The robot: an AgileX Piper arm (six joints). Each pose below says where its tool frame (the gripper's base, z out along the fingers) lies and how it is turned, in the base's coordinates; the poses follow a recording.
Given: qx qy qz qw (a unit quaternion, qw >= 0); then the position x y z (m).
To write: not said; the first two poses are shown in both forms.
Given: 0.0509 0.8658 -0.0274 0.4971 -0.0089 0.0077 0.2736
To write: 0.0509 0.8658 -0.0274 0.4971 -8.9 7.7 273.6
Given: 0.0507 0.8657 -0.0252 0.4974 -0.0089 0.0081 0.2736
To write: 0.0507 0.8657 -0.0252 0.4974 -8.9 8.1 273.6
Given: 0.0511 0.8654 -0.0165 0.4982 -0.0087 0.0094 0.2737
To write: 0.0511 0.8654 -0.0165 0.4982 -8.7 9.4 273.7
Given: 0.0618 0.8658 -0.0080 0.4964 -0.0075 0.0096 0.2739
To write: 0.0618 0.8658 -0.0080 0.4964 -7.5 9.6 273.9
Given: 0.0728 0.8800 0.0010 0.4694 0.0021 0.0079 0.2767
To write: 0.0728 0.8800 0.0010 0.4694 2.1 7.9 276.7
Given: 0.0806 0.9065 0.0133 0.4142 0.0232 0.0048 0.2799
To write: 0.0806 0.9065 0.0133 0.4142 23.2 4.8 279.9
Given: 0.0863 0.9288 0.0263 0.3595 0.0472 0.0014 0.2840
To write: 0.0863 0.9288 0.0263 0.3595 47.2 1.4 284.0
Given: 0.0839 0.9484 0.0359 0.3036 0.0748 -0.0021 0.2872
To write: 0.0839 0.9484 0.0359 0.3036 74.8 -2.1 287.2
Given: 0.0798 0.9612 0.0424 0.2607 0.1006 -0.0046 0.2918
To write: 0.0798 0.9612 0.0424 0.2607 100.6 -4.6 291.8
